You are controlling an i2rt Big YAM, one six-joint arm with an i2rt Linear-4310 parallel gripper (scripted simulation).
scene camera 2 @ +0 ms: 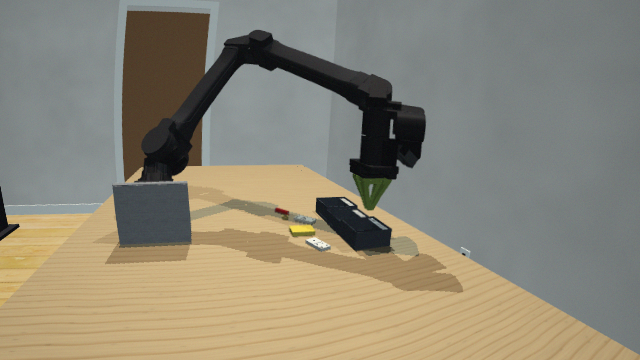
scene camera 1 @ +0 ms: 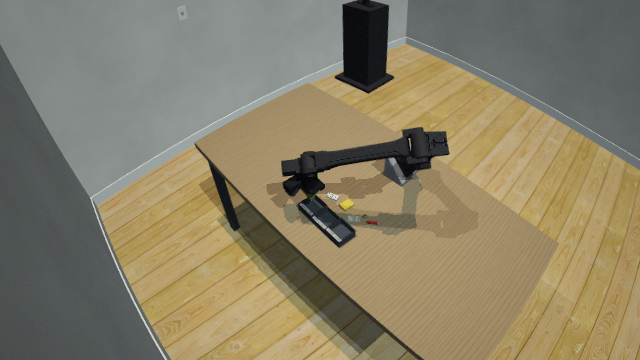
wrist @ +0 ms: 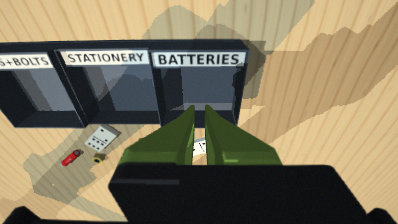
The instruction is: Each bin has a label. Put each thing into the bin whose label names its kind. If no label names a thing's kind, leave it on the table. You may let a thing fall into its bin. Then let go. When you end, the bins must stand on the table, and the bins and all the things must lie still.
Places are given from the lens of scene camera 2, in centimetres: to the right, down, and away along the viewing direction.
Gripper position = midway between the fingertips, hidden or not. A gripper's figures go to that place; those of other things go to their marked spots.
my gripper [scene camera 2: 369, 209]: 10, 6, 63
long black bin [scene camera 2: 336, 211]: 4, 8, 75
